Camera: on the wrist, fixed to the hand. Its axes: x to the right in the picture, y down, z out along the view.
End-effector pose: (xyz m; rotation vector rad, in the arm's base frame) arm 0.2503 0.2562 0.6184 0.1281 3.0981 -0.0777
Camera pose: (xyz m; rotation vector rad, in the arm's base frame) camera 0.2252 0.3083 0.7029 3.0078 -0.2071 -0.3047
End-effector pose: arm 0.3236 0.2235 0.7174 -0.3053 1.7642 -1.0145
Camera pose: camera 0.2477 0.2785 0.6761 1.9245 0.0980 1.0847
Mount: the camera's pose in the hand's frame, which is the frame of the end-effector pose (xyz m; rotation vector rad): 0.0257 0.0457 -0.0880 -0.3697 0.1121 -3.0702
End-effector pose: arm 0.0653 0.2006 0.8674 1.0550 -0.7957 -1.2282
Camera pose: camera 0.1668 0.1933 0.8789 -0.7409 -1.3196 1.6144
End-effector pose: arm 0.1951 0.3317 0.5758 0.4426 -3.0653 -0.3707
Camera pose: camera 0.1627 0.3468 0.6718 -2.9605 -0.3988 0.3807
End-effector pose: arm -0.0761 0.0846 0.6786 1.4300 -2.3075 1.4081
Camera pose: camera -0.1567 0.1384 0.7118 1.7520 0.9321 -0.2463
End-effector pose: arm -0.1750 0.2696 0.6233 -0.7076 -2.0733 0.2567
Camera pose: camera -0.0965 0.3142 0.6717 2.2566 -0.8814 -1.6328
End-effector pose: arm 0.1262 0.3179 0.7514 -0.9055 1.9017 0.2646
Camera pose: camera 0.0284 0.2907 0.7650 -2.5839 -1.0567 -1.2243
